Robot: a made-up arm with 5 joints.
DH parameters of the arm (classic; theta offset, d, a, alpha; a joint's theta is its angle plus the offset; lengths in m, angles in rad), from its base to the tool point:
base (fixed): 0 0.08 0 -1.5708
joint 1: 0 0.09 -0.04 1.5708
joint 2: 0 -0.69 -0.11 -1.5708
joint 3: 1.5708 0 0.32 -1.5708
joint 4: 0 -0.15 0.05 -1.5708
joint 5: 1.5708 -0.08 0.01 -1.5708
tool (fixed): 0 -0.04 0 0
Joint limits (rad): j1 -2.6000..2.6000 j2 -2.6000..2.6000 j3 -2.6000..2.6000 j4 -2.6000..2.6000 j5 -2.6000..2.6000
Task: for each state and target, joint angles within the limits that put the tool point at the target. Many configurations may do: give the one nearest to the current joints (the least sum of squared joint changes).
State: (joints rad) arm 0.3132 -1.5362 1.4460 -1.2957 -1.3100
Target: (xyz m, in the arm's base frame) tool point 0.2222 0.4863 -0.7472
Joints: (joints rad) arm -0.2045 -1.5233 1.4070 -0.8907 -1.1748
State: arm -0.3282 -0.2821 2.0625 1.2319 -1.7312
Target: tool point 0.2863 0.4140 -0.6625
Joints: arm -0.9949 -0.6803 1.9344 1.1691 -1.7675
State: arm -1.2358 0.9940 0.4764 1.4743 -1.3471
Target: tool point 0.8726 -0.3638 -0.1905
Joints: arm -1.4287 1.1837 1.3044 1.6681 -1.3814
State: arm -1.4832 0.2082 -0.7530 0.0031 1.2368
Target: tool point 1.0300 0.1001 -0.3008
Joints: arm -1.1573 -0.2268 -0.0517 0.5656 0.9912
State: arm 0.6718 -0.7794 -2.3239 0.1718 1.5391
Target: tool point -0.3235 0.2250 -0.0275
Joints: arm 1.0070 -0.6208 -2.6000 -0.5475 1.7571
